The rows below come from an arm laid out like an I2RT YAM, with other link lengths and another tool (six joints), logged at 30 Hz.
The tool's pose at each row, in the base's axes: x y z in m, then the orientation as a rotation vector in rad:
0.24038, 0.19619, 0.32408, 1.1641, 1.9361, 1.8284
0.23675, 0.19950, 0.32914, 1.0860, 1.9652, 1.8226
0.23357, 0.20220, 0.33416, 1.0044, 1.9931, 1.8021
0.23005, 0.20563, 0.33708, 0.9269, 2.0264, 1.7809
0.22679, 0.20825, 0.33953, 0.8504, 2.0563, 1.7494
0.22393, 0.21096, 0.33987, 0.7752, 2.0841, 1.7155
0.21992, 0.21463, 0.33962, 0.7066, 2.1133, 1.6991
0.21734, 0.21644, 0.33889, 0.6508, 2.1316, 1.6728
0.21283, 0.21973, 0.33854, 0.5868, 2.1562, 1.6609
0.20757, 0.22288, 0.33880, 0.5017, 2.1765, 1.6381
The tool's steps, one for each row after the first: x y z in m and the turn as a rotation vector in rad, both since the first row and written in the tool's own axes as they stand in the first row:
0.00634, 0.00296, -0.00091, 0.0035, 0.0254, -0.0522
0.01196, 0.00610, -0.00197, 0.0098, 0.0432, -0.1126
0.01757, 0.00712, -0.00231, 0.0219, 0.0643, -0.1690
0.02231, 0.00788, -0.00298, 0.0354, 0.0786, -0.2290
0.02613, 0.00685, -0.00293, 0.0496, 0.0919, -0.2889
0.03114, 0.00474, -0.00281, 0.0624, 0.1165, -0.3351
0.03380, 0.00291, -0.00302, 0.0730, 0.1269, -0.3793
0.03886, 0.00056, -0.00348, 0.0836, 0.1529, -0.4197
0.04452, -0.00151, -0.00465, 0.0917, 0.1787, -0.4787

